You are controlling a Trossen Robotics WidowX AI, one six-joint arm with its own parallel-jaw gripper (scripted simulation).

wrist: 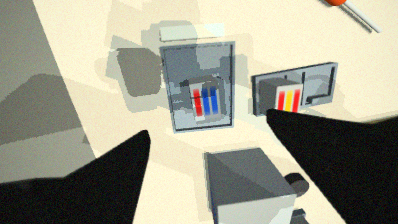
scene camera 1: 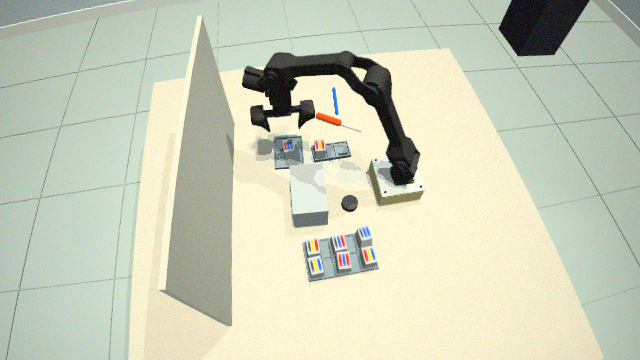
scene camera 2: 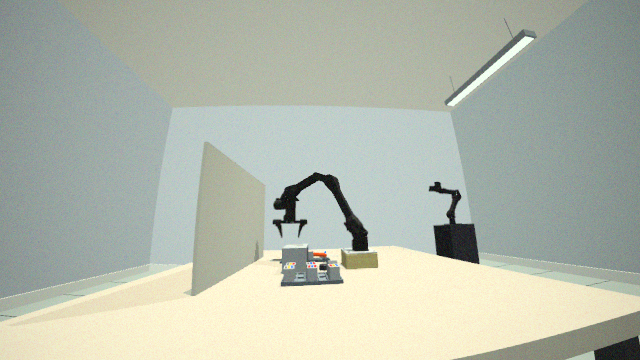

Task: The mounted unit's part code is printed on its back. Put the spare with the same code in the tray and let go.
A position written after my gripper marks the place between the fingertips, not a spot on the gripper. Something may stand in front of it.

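Grey rack (wrist: pixel 318 80), visible. Grey tray (scene camera 1: pixel 280 162), also in the wrist view (wrist: pixel 181 62). My gripper (scene camera 1: pixel 284 129), also in the wrist view (wrist: pixel 208 125): open, holds nothing.
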